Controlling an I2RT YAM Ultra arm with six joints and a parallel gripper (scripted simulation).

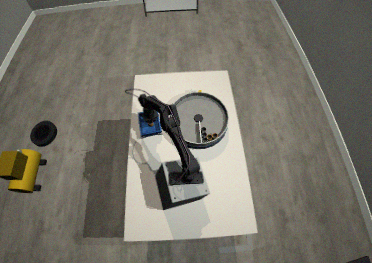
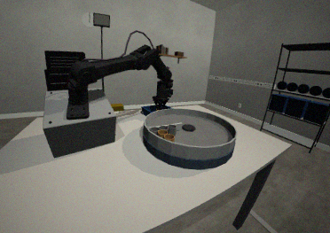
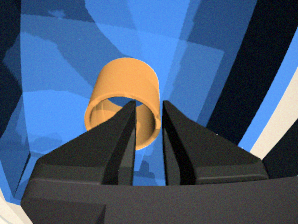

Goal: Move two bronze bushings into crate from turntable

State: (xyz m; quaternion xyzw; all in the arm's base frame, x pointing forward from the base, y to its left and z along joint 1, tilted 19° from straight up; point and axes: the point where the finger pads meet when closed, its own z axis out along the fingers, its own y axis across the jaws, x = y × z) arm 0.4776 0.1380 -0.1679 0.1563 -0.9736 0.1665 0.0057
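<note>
The blue crate lies 20 mm to the left of my hand and 10 mm below it. Round my hand: turntable (330 mm to the right, 30 mm behind, 10 mm above).
</note>
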